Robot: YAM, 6 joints.
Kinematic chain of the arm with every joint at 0, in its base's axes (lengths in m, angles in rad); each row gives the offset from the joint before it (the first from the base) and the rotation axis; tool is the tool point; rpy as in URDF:
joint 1: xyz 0 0 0.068 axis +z
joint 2: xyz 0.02 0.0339 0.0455 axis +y
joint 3: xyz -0.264 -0.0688 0 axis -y
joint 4: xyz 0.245 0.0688 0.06 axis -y
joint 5: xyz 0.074 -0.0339 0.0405 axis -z
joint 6: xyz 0.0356 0 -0.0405 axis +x
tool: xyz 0 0 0 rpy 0 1.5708 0
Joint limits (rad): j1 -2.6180..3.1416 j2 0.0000..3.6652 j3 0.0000..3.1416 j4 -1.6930..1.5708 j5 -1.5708..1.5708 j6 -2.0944..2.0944
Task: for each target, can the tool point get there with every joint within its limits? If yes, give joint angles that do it. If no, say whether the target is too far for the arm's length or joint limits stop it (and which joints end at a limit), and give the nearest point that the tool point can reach.
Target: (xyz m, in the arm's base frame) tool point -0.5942 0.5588 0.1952
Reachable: no: too far | nearest point -0.4681 0.4402 0.1774 | short by 0.174 m
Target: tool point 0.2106 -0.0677 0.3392
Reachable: yes | joints -0.4464 0.9891 0.8169 0.0431 -0.9938 -1.4259
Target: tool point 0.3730 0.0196 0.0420
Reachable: yes | joints -0.0166 2.1891 0.9277 0.4495 -0.8101 0.5259
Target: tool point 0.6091 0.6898 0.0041
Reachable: no: too far | nearest point 0.4245 0.4807 0.0380 | short by 0.281 m
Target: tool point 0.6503 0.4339 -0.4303
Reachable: no: too far | nearest point 0.4450 0.2969 -0.2397 | short by 0.312 m
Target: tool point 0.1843 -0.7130 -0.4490
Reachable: no: too far | nearest point 0.1301 -0.5034 -0.2579 | short by 0.289 m
